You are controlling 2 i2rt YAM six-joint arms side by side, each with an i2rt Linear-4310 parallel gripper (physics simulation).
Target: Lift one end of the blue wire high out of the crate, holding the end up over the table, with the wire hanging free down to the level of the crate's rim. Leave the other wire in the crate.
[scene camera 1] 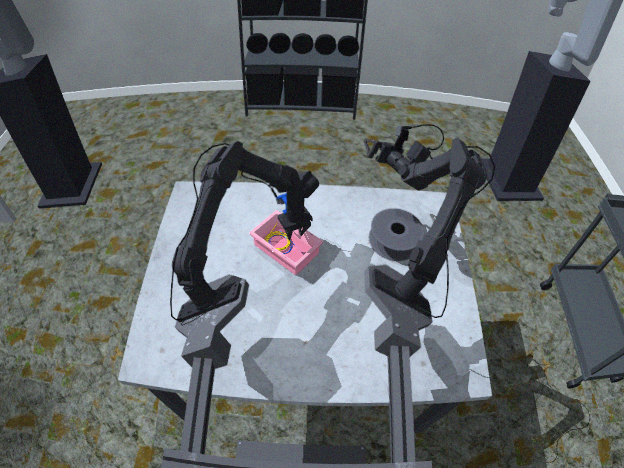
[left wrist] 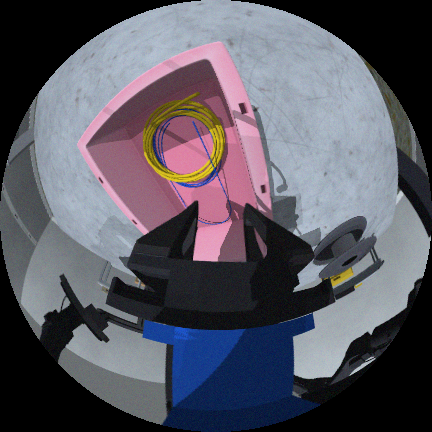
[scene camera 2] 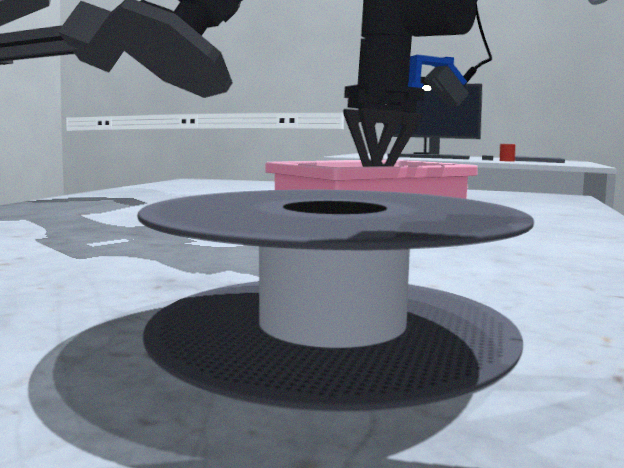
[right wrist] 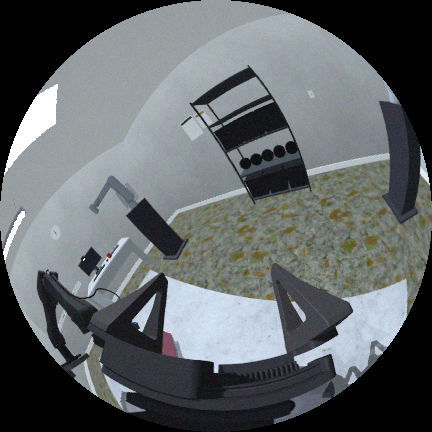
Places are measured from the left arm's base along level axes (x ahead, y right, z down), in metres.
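Where they show: left gripper, between the fingertips: (scene camera 1: 294, 236) (left wrist: 221, 206) (scene camera 2: 375, 174); right gripper, between the fingertips: (scene camera 1: 374, 141) (right wrist: 216, 275); left arm's base, origin of its link: (scene camera 1: 208, 303); right arm's base, origin of its link: (scene camera 1: 401, 294).
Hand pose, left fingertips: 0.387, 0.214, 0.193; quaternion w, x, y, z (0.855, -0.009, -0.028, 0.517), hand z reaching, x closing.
Observation:
Each offset is from my left fingertips to the top centre of the thing, as dx, dy, dz. "spot": to the spot under its first point.
The pink crate @[-0.009, -0.031, -0.012] (scene camera 1: 272, 251) (scene camera 2: 307, 171) (left wrist: 150, 76) (right wrist: 170, 345) stands on the table. Inside it, the coiled yellow wire @[spot: +0.011, -0.016, +0.046] (scene camera 1: 290, 242) (left wrist: 149, 142) lies over the coiled blue wire @[spot: -0.025, -0.021, +0.051] (left wrist: 197, 185). A thin blue loop reaches out of the coil toward the left fingers, and a straight blue end crosses the ring's middle. My left gripper (scene camera 1: 296, 235) (scene camera 2: 378, 164) (left wrist: 221, 206) points down, its tips about at rim level in scene camera 2. It is partly open, with no wire gripped. My right gripper (scene camera 1: 367, 149) (right wrist: 216, 275) is wide open and empty, high beyond the table's back edge.
A grey spool @[+0.045, +0.371, -0.007] (scene camera 1: 385, 236) (scene camera 2: 335, 297) (left wrist: 345, 240) stands on the table to the right of the crate in scene camera 1. A shelf rack (scene camera 1: 302, 59) stands behind the table, and a cart (scene camera 1: 589, 312) at the right. The crate's walls surround the coils.

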